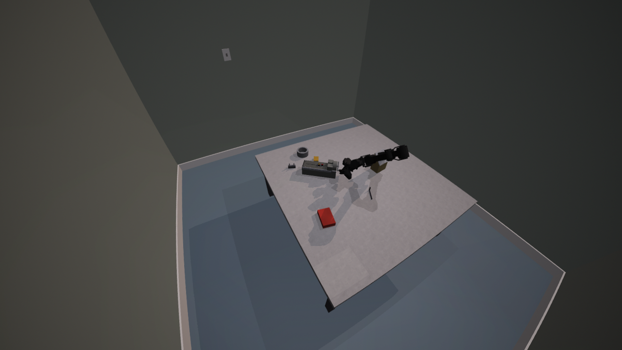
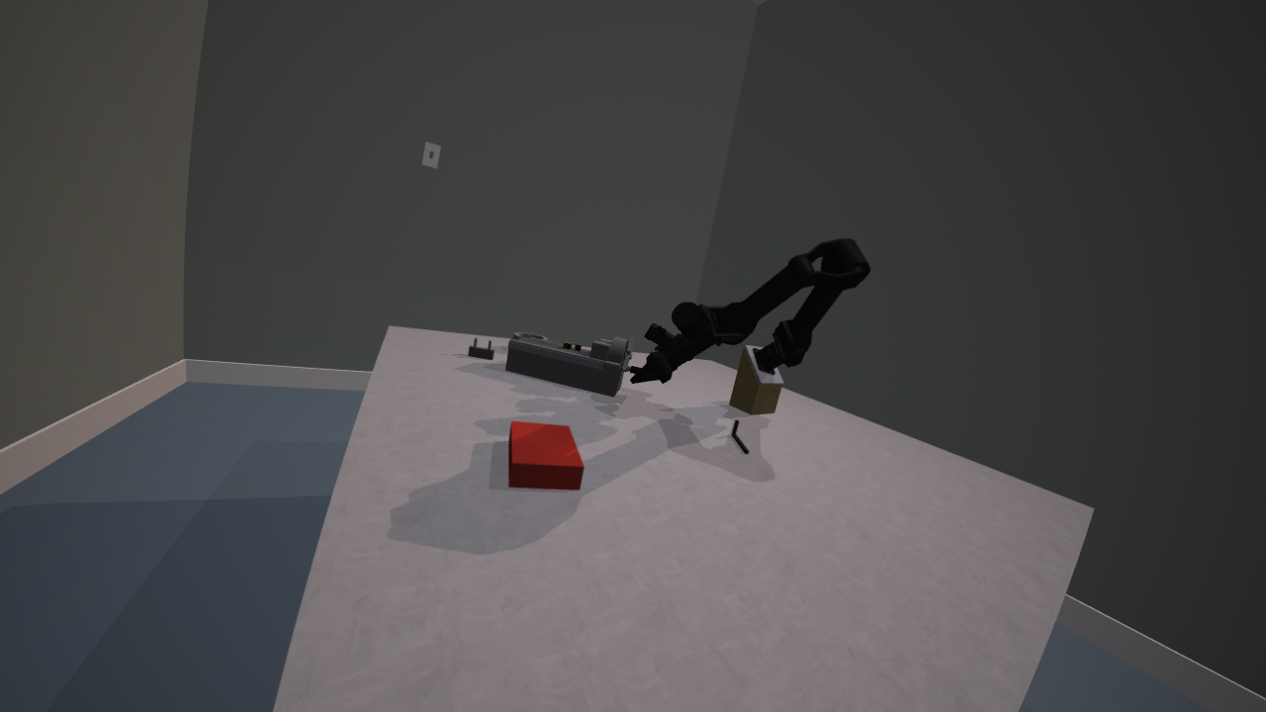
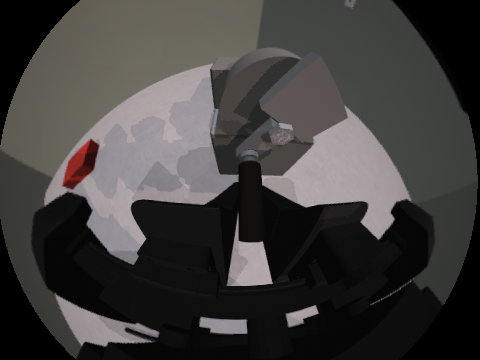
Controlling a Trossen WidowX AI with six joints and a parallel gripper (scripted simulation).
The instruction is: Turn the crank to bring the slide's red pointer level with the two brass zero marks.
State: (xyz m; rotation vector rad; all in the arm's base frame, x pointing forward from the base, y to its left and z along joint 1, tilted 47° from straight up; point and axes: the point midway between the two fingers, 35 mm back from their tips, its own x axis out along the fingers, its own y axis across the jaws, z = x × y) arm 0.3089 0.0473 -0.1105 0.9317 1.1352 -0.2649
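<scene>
Now: gripper tip 10 cm to the left of the red pointer, 10 cm short of it and 4 cm below it. Round my gripper tip: black crank handle 3 cm above, 1 cm to the left, 1 cm behind; then yellow block 25 cm to the right, 7 cm ahead, 3 cm below; then black bent key 24 cm to the left, 11 cm behind, 3 cm below.
</scene>
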